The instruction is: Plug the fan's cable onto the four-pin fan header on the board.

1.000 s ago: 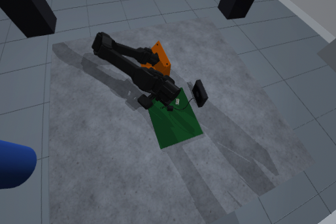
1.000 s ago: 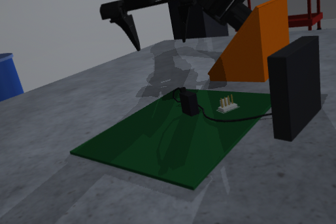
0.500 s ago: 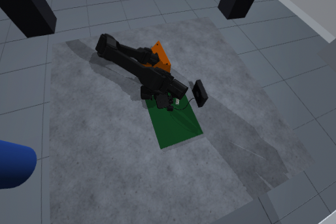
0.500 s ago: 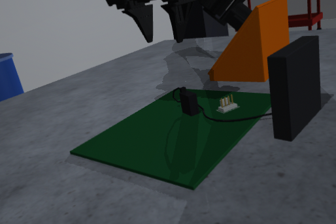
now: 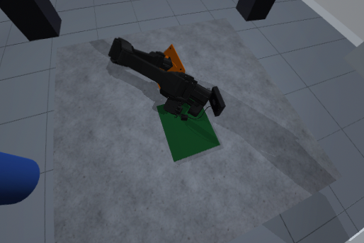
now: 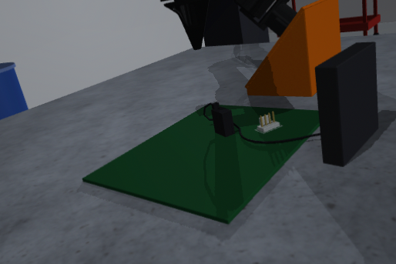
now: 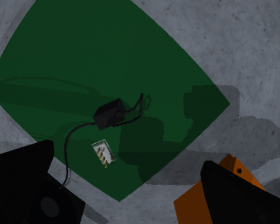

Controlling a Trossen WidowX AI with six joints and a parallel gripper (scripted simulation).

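The black fan plug lies 12 cm below my gripper tip, 3 cm to the left of it and 1 cm ahead of it. From my gripper tip the other things lie so: black fan (20 cm to the left, 9 cm below, 2 cm behind); then green board (16 cm below, 4 cm ahead, 3 cm to the left); then white four-pin fan header (14 cm below, 9 cm to the left, 3 cm behind).
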